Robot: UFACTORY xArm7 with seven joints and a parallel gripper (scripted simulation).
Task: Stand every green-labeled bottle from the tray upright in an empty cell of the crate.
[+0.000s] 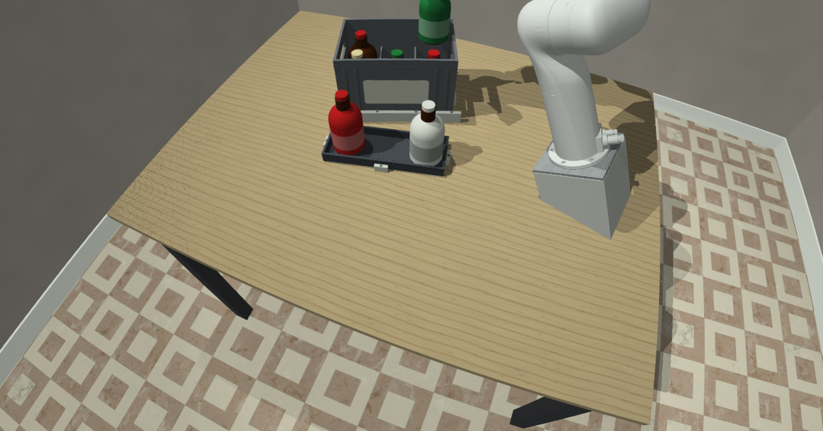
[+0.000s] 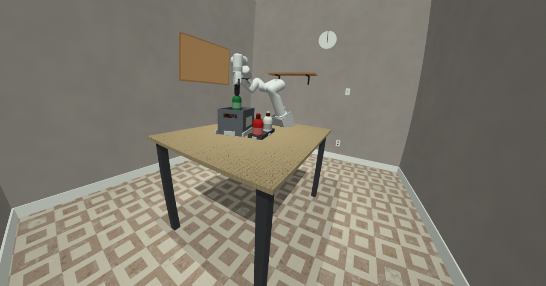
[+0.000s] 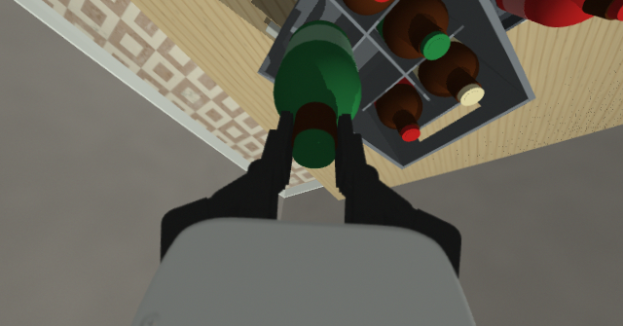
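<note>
The green-labeled bottle lies 7 cm below my hand. From my hand the other things lie so: white bottle 6 cm behind, 26 cm to the left, 21 cm below; dark grey crate 7 cm ahead, 7 cm to the left, 21 cm below; red bottle 12 cm ahead, 28 cm to the left, 21 cm below.
</note>
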